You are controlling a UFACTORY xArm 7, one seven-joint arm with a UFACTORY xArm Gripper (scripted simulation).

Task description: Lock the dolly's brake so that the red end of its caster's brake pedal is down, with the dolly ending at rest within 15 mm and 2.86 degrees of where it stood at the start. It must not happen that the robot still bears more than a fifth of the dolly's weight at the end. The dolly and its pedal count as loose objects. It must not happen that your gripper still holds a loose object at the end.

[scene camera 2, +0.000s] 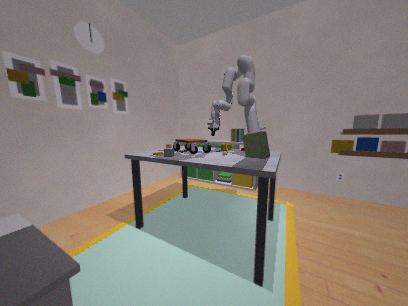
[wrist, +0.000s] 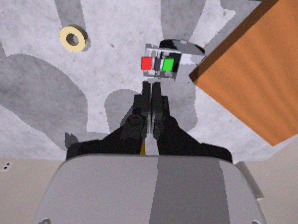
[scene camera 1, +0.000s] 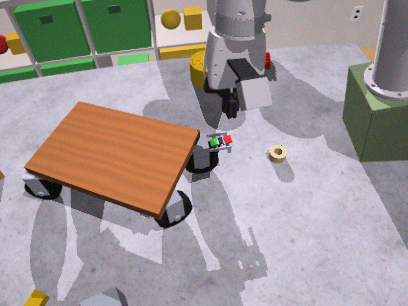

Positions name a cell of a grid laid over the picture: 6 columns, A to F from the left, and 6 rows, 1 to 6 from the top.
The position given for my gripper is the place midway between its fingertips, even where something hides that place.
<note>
I see my gripper (scene camera 1: D3).
My gripper also shows in the wrist view (wrist: D3).
</note>
